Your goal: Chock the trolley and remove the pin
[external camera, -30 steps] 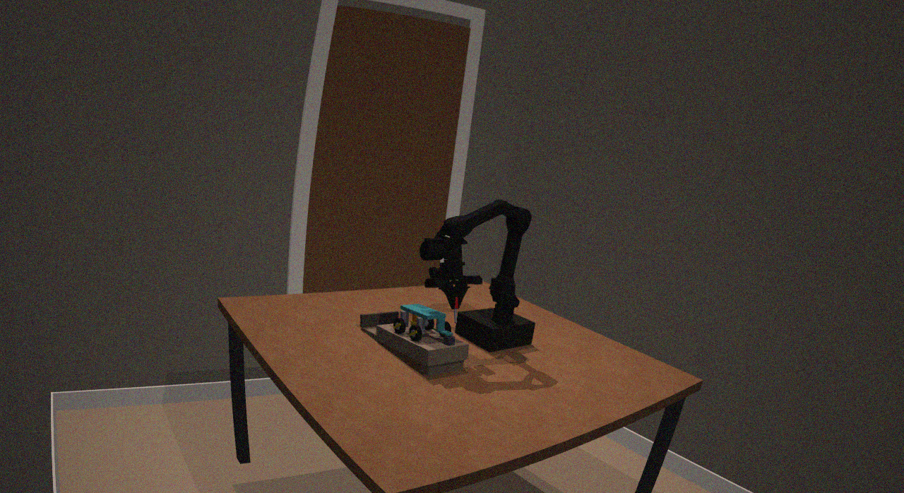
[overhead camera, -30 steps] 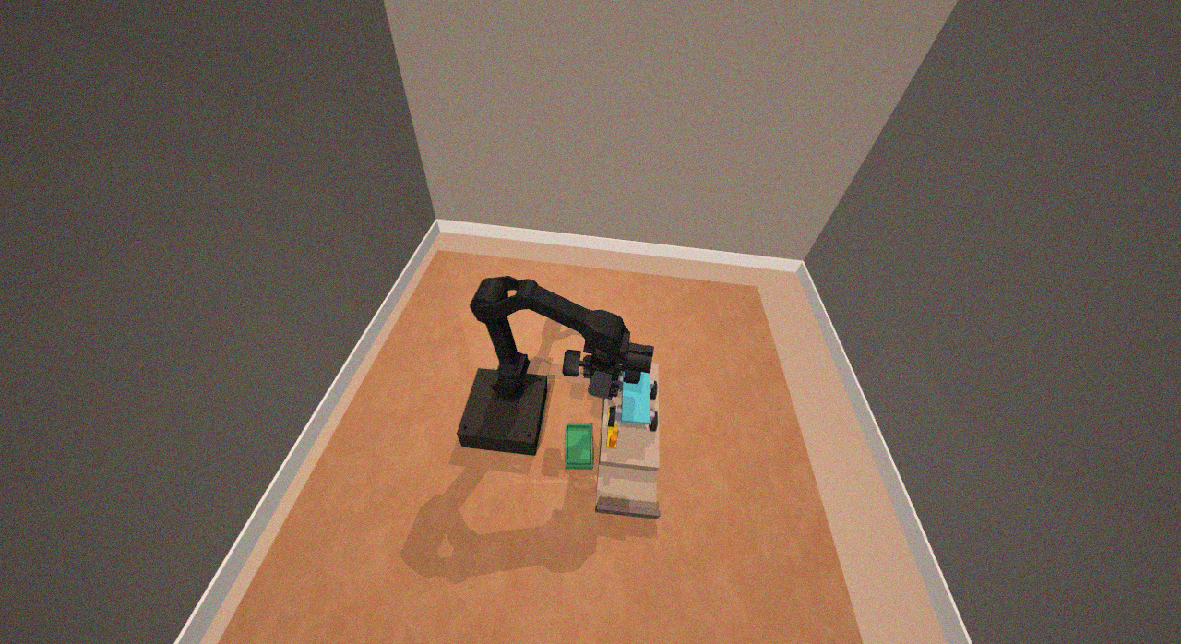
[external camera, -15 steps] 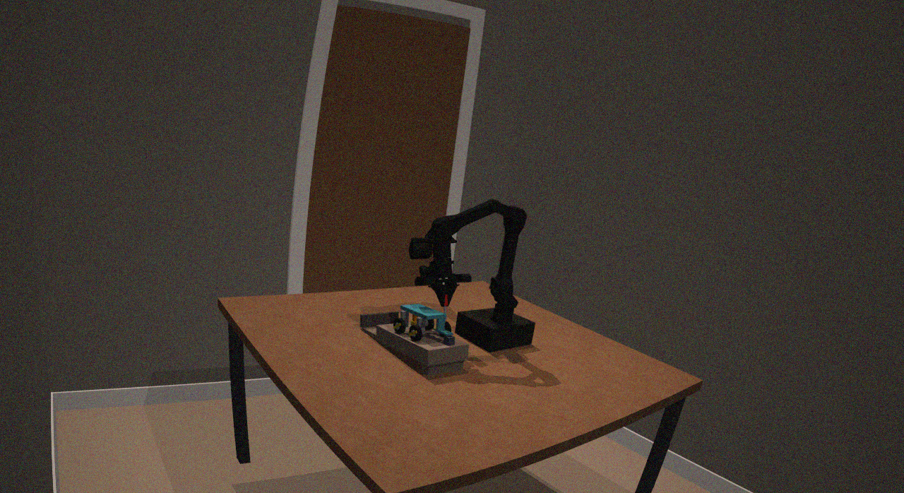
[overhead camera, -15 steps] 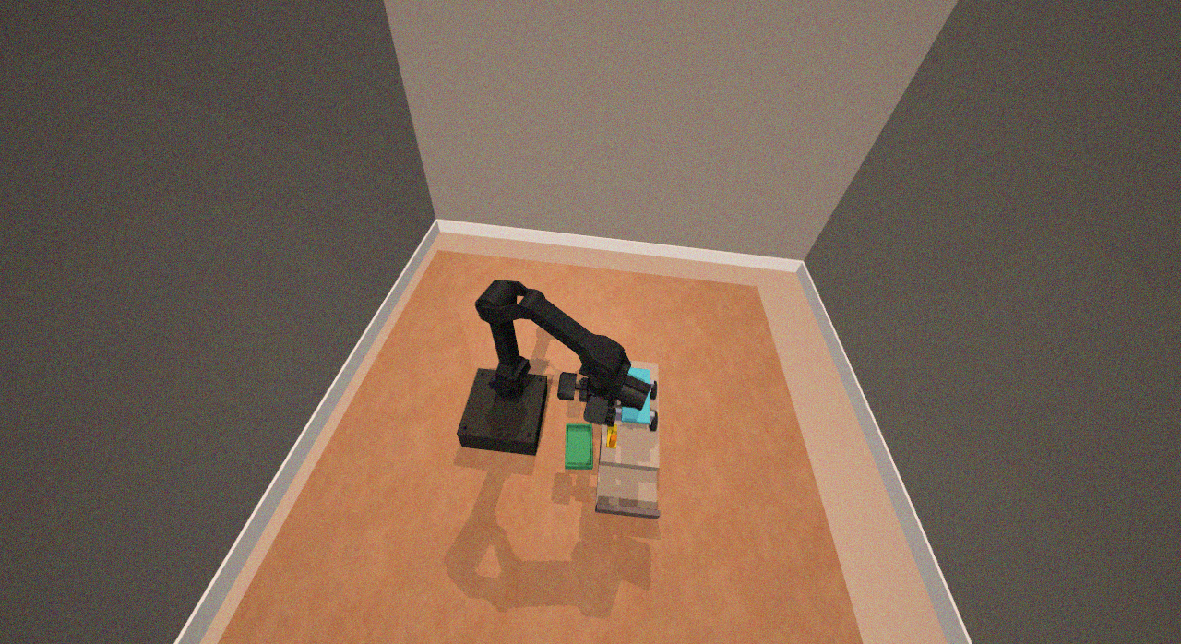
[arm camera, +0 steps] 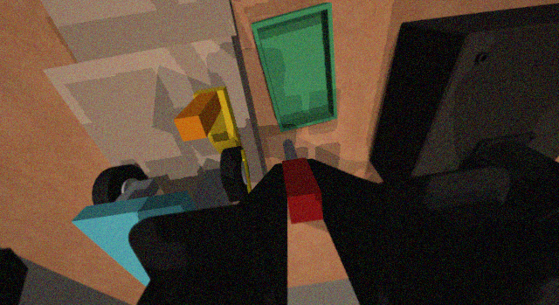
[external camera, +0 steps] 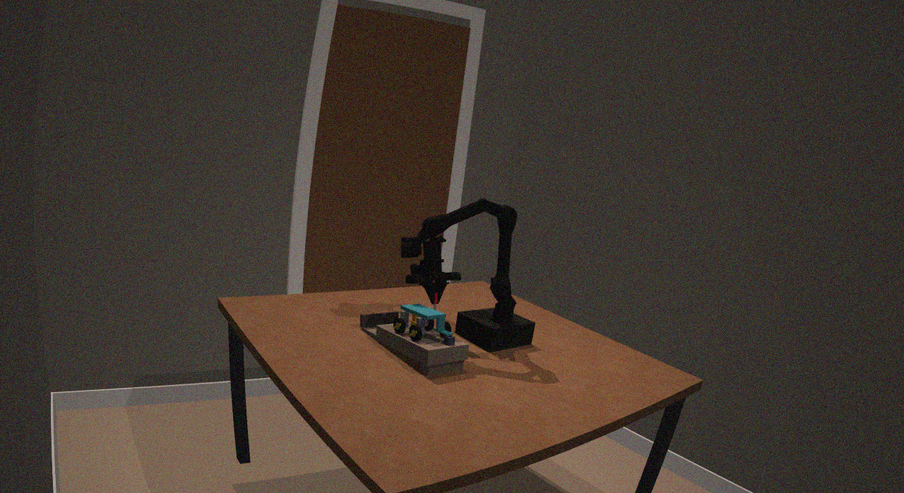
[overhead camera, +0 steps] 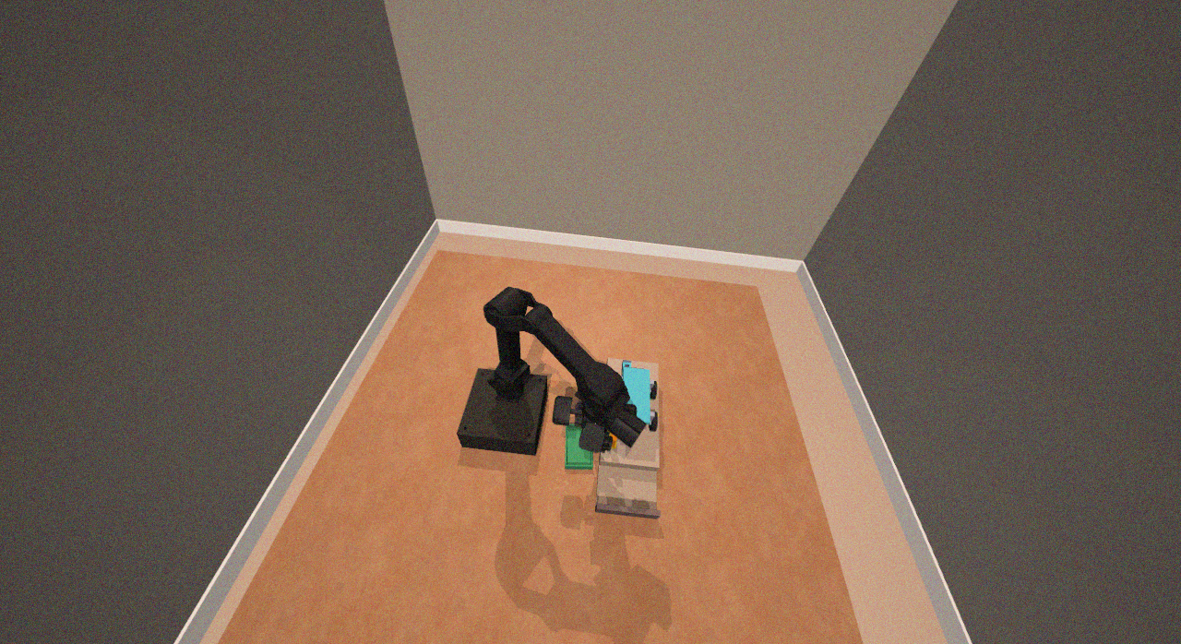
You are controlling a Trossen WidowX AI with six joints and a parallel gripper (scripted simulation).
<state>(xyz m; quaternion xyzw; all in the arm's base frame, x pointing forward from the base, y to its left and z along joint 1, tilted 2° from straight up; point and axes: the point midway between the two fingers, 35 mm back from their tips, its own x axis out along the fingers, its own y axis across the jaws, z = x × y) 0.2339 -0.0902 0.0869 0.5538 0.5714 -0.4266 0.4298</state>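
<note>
Now: gripper tip 3 cm past the green tray, 1 cm to the left of it and 14 cm above it. From my gripper tip the other things lie so: red-headed stop pin (right at my gripper tip); trolley (10 cm ahead, 9 cm to the left, 3 cm below); yellow chock (6 cm ahead, 6 cm below).
</note>
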